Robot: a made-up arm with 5 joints.
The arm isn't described. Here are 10 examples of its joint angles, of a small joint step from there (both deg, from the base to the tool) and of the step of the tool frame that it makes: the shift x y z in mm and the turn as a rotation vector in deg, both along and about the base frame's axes.
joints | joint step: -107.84 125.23 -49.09 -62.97 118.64 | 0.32 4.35 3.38 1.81 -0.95
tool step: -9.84 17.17 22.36 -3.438 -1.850 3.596
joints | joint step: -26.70 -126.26 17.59 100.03 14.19 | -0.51 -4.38 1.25 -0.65 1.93
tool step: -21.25 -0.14 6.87 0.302 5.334 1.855
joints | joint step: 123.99 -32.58 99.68 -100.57 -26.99 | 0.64 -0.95 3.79 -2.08 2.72
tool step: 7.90 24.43 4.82 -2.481 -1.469 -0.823
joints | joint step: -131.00 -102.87 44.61 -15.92 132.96 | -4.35 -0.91 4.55 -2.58 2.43
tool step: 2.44 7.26 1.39 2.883 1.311 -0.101
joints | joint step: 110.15 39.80 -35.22 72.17 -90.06 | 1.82 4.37 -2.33 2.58 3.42
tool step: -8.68 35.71 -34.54 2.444 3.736 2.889
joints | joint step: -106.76 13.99 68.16 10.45 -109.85 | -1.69 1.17 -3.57 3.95 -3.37
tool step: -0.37 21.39 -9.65 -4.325 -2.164 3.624
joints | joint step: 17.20 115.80 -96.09 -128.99 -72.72 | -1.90 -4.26 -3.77 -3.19 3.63
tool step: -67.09 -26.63 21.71 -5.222 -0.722 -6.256
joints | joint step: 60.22 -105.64 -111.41 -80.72 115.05 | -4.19 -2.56 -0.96 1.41 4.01
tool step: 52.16 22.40 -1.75 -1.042 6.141 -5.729
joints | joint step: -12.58 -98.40 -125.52 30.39 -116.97 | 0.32 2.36 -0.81 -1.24 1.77
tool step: 0.68 -8.46 0.38 -0.838 -2.337 -1.628
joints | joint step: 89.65 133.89 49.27 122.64 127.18 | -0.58 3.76 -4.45 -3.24 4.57
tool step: -21.24 -5.67 -12.79 -0.215 -0.022 -1.297
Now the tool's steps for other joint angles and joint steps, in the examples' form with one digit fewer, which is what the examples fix.
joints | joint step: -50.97 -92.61 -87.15 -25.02 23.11 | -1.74 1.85 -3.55 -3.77 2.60
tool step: 49.3 -0.3 -9.7 -1.57 -7.16 -4.12
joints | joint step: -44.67 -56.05 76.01 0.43 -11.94 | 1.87 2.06 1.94 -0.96 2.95
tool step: -24.5 -34.9 -14.5 -3.66 1.03 3.29
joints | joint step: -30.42 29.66 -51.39 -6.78 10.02 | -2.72 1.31 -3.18 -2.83 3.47
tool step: 24.9 6.0 28.9 -3.78 -4.29 0.98
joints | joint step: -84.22 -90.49 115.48 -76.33 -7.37 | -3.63 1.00 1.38 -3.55 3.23
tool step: -7.1 -18.4 5.6 2.60 -1.61 -4.60
